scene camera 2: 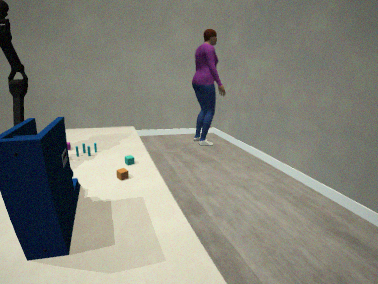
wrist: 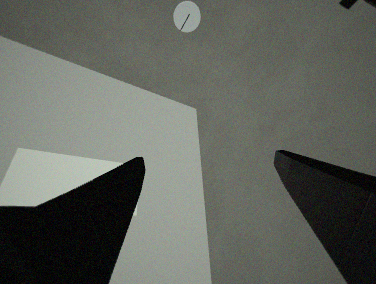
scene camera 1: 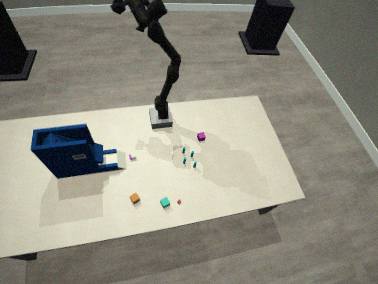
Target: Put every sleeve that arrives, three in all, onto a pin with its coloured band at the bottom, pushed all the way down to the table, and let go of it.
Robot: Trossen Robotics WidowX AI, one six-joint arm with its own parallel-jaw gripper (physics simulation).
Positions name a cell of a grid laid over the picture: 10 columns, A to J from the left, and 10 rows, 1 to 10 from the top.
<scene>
A blue dispenser (scene camera 2: B8): 52 cm from the lens.
</scene>
